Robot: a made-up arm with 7 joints. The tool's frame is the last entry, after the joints.
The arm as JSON. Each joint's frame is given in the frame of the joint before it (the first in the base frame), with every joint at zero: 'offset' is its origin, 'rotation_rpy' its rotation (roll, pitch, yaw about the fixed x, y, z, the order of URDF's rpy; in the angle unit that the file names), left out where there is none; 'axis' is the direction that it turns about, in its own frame. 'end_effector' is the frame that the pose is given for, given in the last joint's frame.
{
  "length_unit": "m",
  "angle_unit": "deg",
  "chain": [
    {
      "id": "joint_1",
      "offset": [
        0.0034,
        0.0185,
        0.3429
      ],
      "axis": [
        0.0,
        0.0,
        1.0
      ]
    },
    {
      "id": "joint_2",
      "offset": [
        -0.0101,
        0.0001,
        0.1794
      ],
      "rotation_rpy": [
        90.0,
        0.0,
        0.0
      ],
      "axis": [
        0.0,
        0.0,
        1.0
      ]
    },
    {
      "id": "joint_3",
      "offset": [
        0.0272,
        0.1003,
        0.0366
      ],
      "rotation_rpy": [
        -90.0,
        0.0,
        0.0
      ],
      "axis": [
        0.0,
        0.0,
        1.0
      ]
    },
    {
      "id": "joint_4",
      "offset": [
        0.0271,
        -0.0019,
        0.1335
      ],
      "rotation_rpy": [
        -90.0,
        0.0,
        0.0
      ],
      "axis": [
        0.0,
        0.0,
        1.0
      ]
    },
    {
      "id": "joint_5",
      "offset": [
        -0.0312,
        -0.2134,
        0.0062
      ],
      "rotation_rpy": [
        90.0,
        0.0,
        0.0
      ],
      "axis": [
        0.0,
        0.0,
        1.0
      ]
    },
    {
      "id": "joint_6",
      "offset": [
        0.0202,
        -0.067,
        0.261
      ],
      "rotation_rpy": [
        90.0,
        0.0,
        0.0
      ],
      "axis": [
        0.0,
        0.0,
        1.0
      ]
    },
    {
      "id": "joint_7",
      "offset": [
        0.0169,
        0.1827,
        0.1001
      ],
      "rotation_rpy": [
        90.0,
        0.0,
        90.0
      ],
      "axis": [
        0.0,
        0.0,
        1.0
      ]
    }
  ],
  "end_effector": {
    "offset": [
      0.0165,
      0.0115,
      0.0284
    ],
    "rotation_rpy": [
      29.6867,
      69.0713,
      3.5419
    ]
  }
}
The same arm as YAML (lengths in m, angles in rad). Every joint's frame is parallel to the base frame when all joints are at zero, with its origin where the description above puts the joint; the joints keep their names.
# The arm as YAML. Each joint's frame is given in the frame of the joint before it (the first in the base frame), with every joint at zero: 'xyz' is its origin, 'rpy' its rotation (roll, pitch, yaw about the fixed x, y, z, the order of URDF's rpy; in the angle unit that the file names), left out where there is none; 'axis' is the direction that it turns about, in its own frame. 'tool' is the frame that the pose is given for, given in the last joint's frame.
units:
  length: m
  angle: rad
joints:
  - name: joint_1
    type: revolute
    origin:
      xyz: [0.0034, 0.0185, 0.3429]
    axis: [0.0, 0.0, 1.0]
  - name: joint_2
    type: revolute
    origin:
      xyz: [-0.0101, 0.0001, 0.1794]
    axis: [0.0, -1.0, 0.0]
  - name: joint_3
    type: revolute
    origin:
      xyz: [0.0272, -0.0366, 0.1003]
    axis: [0.0, 0.0, 1.0]
  - name: joint_4
    type: revolute
    origin:
      xyz: [0.0271, -0.0019, 0.1335]
    axis: [0.0, 1.0, 0.0]
  - name: joint_5
    type: revolute
    origin:
      xyz: [-0.0312, 0.0062, 0.2134]
    axis: [0.0, 0.0, 1.0]
  - name: joint_6
    type: revolute
    origin:
      xyz: [0.0202, -0.067, 0.261]
    axis: [0.0, -1.0, 0.0]
  - name: joint_7
    type: revolute
    origin:
      xyz: [0.0169, -0.1001, 0.1827]
    axis: [1.0, 0.0, 0.0]
tool:
  origin:
    xyz: [0.0284, -0.0115, 0.0165]
    rpy: [0.452, -0.3645, -3.118]

